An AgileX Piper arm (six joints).
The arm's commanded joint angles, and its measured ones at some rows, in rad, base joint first. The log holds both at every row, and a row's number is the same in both.
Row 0, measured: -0.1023, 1.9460, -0.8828, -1.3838, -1.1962, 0.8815
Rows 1 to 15, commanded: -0.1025, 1.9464, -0.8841, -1.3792, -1.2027, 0.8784; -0.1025, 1.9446, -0.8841, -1.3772, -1.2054, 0.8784; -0.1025, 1.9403, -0.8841, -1.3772, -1.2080, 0.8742; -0.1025, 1.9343, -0.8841, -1.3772, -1.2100, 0.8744; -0.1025, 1.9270, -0.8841, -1.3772, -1.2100, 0.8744; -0.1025, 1.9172, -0.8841, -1.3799, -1.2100, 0.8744; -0.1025, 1.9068, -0.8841, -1.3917, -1.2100, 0.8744; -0.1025, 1.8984, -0.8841, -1.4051, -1.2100, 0.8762; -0.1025, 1.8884, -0.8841, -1.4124, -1.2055, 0.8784; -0.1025, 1.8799, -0.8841, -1.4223, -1.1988, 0.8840; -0.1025, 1.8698, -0.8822, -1.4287, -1.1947, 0.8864; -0.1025, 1.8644, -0.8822, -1.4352, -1.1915, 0.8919; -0.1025, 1.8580, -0.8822, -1.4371, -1.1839, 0.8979; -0.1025, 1.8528, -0.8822, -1.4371, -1.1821, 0.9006; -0.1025, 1.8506, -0.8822, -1.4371, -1.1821, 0.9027
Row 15, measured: -0.1023, 1.8745, -0.8828, -1.4217, -1.1923, 0.8857
